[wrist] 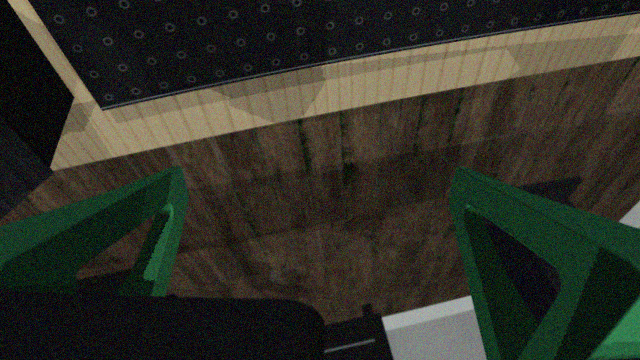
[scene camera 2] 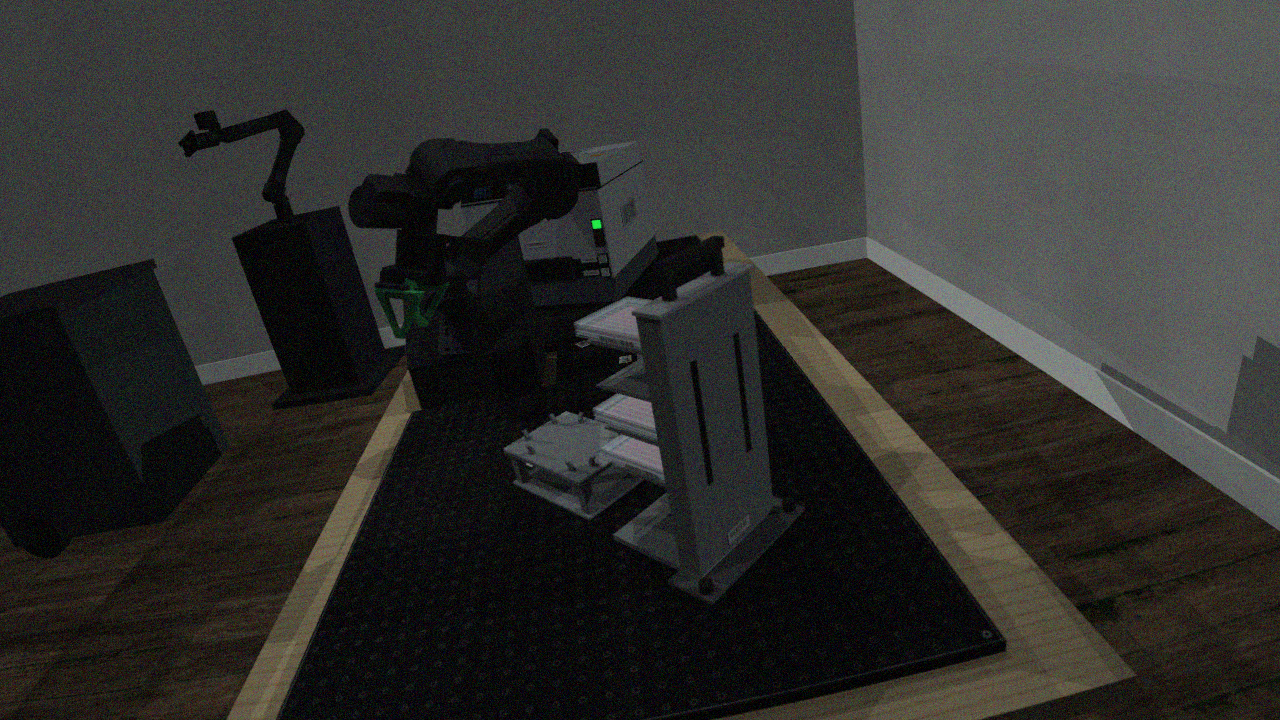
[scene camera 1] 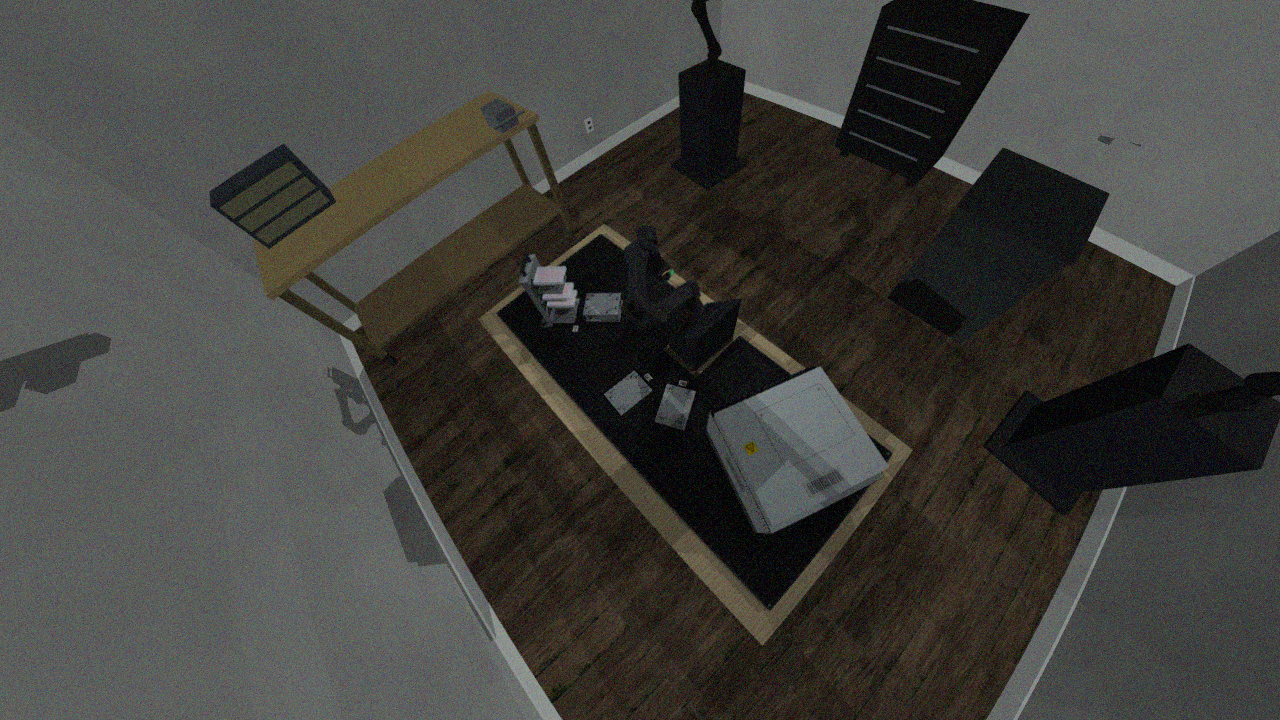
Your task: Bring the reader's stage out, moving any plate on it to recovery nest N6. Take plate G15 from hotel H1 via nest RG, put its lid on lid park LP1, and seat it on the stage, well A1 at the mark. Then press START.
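Frame: origin at the arm's base, x ahead, y left, z up, level; millimetres.
Seen in the pictures: gripper, between the fingertips: (wrist: 318, 181) (scene camera 2: 411, 332) (scene camera 1: 659, 272); arm's base, origin of its link: (scene camera 2: 460, 305) (scene camera 1: 702, 317).
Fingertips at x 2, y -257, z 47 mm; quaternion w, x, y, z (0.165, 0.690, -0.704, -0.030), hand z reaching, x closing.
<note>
Offsets run from my fingertips to a thing's middle. "*": to the spot under its first point. Level surfaces: height alone.
My gripper (scene camera 1: 669, 273) (scene camera 2: 410, 327) (wrist: 318, 181), with green fingers, is open and empty. It hangs past the board's long edge, over the floor in the wrist view, apart from hotel and nests. The grey hotel {395 mm ahead, 294 mm right, 32 mm down} (scene camera 1: 535, 288) (scene camera 2: 716, 402) stands at the board's end and holds several pale pink plates; their labels are too small to read. A raised nest {235 mm ahead, 147 mm right, 167 mm down} (scene camera 1: 602, 306) (scene camera 2: 568, 445) stands beside it. Two flat light pads {* 392 mm ahead, 260 mm left, 195 mm down} (scene camera 1: 628, 392) {* 281 mm ahead, 425 mm left, 193 mm down} (scene camera 1: 675, 405) lie mid-board; which is which I cannot tell. The white reader {143 mm ahead, 809 mm left, 38 mm down} (scene camera 1: 792, 452) (scene camera 2: 559, 234) shows a green light {* 249 mm ahead, 585 mm left, 7 mm down} (scene camera 2: 597, 224). Its stage is not clearly visible.
The black perforated board {205 mm down} (scene camera 1: 760, 573) (scene camera 2: 501, 626) (wrist: 230, 45) has a wooden rim (scene camera 1: 617, 461) (scene camera 2: 1056, 617) (wrist: 280, 100). A dark block (scene camera 1: 702, 335) stands by the arm. Off the board are a wooden bench (scene camera 1: 393, 174) and dark pedestals (scene camera 1: 709, 120) (scene camera 2: 308, 304).
</note>
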